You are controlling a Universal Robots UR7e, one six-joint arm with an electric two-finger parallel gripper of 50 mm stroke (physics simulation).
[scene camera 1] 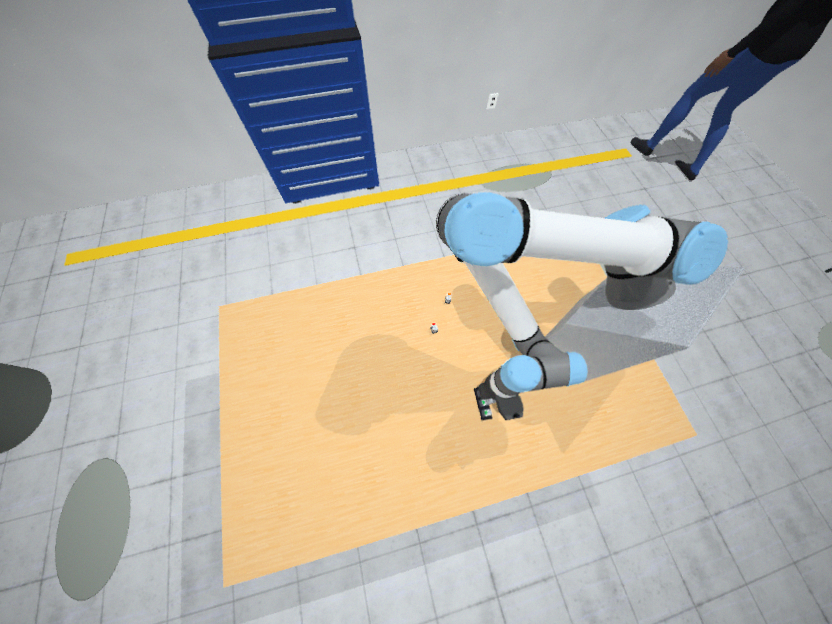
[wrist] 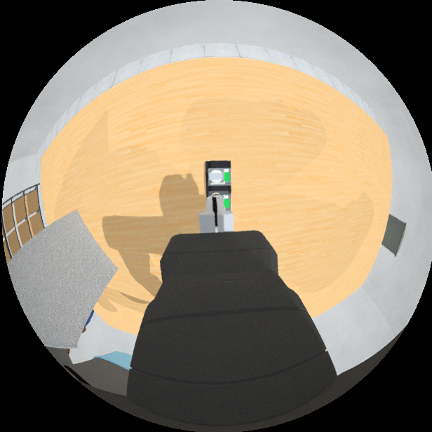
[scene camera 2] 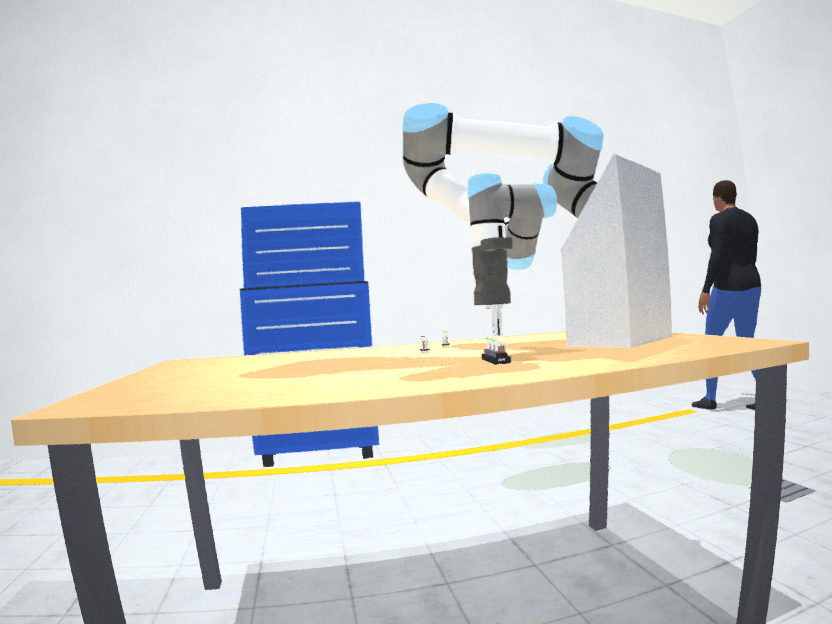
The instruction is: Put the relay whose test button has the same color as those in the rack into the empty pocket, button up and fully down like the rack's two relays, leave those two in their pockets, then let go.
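Places are measured from the arm's base along level axes (x ahead, y left, z up), in centimetres.
Pixels of known places: gripper, fingertip midpoint: [scene camera 1: 488, 400] [scene camera 2: 497, 335]; arm's base at its link origin: [scene camera 1: 639, 292] [scene camera 2: 611, 217].
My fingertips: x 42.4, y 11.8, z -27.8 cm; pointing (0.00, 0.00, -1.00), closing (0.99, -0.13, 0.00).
Observation:
Ahead of a thing's pixels: the offset from my fingertips to its middle. Level surfaces: height alone.
The black rack {dx +0.8, dy +0.0, dz -4.3 cm} [scene camera 1: 485, 417] [scene camera 2: 497, 359] [wrist: 218, 164] stands on the table. In the wrist view, one relay with a green button [wrist: 216, 176] sits upright in its far pocket. A second green-button relay [wrist: 226, 202] sits in the middle, partly covered by the fingers. The near pocket is hidden there; in scene camera 2 several relay tops show in a row, too small to judge their seating. My gripper [scene camera 2: 497, 331] [wrist: 214, 205] is shut and empty, pointing down close over the rack; whether it touches a relay is unclear. A red-button relay {dx +7.2, dy -29.5, dz -3.2 cm} [scene camera 1: 434, 328] [scene camera 2: 424, 344] and an orange-button relay {dx -1.9, dy -39.0, dz -3.2 cm} [scene camera 1: 448, 298] [scene camera 2: 444, 339] stand apart on the table.
The grey angular pedestal [scene camera 1: 625, 335] [scene camera 2: 614, 268] [wrist: 60, 280] stands at the robot's side of the wooden table {dz -5.6 cm} [scene camera 1: 302, 470] [scene camera 2: 336, 403] [wrist: 280, 85]. A blue drawer cabinet [scene camera 1: 302, 114] [scene camera 2: 305, 268] and a person [scene camera 1: 725, 100] [scene camera 2: 732, 255] stand beyond the table.

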